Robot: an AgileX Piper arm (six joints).
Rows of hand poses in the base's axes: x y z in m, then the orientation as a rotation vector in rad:
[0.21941, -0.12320, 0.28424, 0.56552, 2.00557, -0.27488]
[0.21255, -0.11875, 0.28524, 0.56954, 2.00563, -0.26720]
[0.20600, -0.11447, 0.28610, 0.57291, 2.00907, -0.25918]
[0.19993, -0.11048, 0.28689, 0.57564, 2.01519, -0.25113]
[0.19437, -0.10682, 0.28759, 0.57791, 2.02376, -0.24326]
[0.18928, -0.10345, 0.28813, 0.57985, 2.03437, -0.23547]
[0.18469, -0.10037, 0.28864, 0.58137, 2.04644, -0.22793]
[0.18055, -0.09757, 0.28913, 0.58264, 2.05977, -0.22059]
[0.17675, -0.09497, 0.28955, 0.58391, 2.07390, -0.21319]
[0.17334, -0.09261, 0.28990, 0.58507, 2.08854, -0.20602]
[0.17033, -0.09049, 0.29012, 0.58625, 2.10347, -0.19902]
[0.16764, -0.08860, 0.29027, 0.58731, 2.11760, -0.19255]
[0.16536, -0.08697, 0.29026, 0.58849, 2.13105, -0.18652]
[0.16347, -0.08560, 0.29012, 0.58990, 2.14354, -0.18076]
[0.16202, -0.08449, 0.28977, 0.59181, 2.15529, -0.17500]
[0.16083, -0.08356, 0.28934, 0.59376, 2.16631, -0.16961]
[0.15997, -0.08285, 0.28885, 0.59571, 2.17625, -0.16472]
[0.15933, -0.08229, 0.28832, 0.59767, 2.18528, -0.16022]
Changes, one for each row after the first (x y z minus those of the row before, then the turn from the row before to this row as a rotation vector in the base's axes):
[-0.00686, 0.00445, 0.00100, 0.00693, -0.00175, 0.00040]
[-0.00655, 0.00428, 0.00086, 0.00769, 0.00135, 0.00141]
[-0.00607, 0.00399, 0.00079, 0.00806, 0.00386, 0.00221]
[-0.00556, 0.00366, 0.00070, 0.00831, 0.00622, 0.00276]
[-0.00509, 0.00337, 0.00054, 0.00858, 0.00817, 0.00321]
[-0.00459, 0.00308, 0.00051, 0.00856, 0.00962, 0.00357]
[-0.00414, 0.00280, 0.00049, 0.00859, 0.01087, 0.00381]
[-0.00380, 0.00260, 0.00042, 0.00880, 0.01164, 0.00392]
[-0.00341, 0.00236, 0.00035, 0.00869, 0.01220, 0.00394]
[-0.00301, 0.00212, 0.00022, 0.00863, 0.01255, 0.00387]
[-0.00269, 0.00189, 0.00015, 0.00802, 0.01193, 0.00362]
[-0.00228, 0.00163, -0.00001, 0.00760, 0.01143, 0.00325]
[-0.00189, 0.00137, -0.00014, 0.00728, 0.01062, 0.00284]
[-0.00145, 0.00111, -0.00035, 0.00729, 0.00999, 0.00236]
[-0.00119, 0.00093, -0.00043, 0.00688, 0.00940, 0.00208]
[-0.00086, 0.00071, -0.00049, 0.00629, 0.00851, 0.00174]
[-0.00064, 0.00056, -0.00053, 0.00581, 0.00775, 0.00146]

